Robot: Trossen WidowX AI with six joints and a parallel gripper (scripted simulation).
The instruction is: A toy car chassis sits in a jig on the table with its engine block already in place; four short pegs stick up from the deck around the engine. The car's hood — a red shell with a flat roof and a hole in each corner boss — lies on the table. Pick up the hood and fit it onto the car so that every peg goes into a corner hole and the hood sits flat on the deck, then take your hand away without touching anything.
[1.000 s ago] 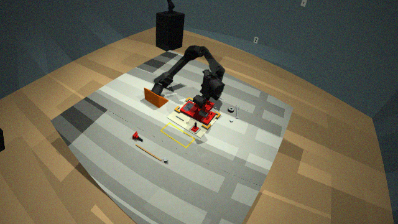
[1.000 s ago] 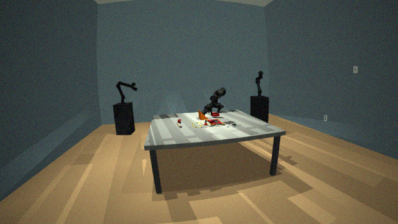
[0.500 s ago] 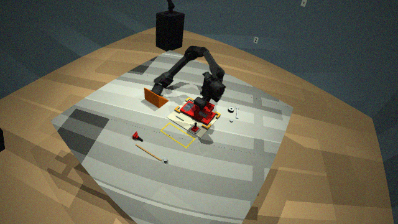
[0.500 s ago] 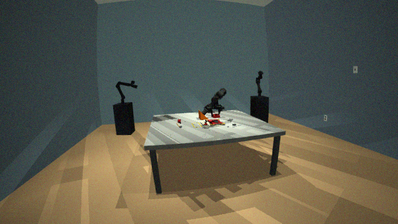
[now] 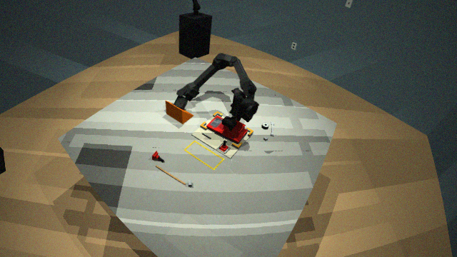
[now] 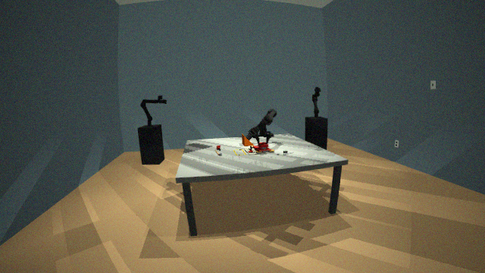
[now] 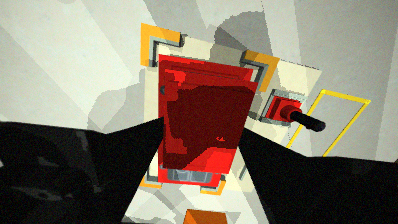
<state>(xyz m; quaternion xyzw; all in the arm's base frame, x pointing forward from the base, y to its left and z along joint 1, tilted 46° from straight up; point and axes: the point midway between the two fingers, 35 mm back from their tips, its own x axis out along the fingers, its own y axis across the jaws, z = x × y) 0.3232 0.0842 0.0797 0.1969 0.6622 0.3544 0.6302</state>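
The red hood lies right at my gripper tip. Round my gripper tip: grey engine block: 1 cm to the left, 3 cm below; then wooden-handled hammer: 3 cm behind, 41 cm to the right, 5 cm below; then wrench: 13 cm ahead, 20 cm to the left, 6 cm below.
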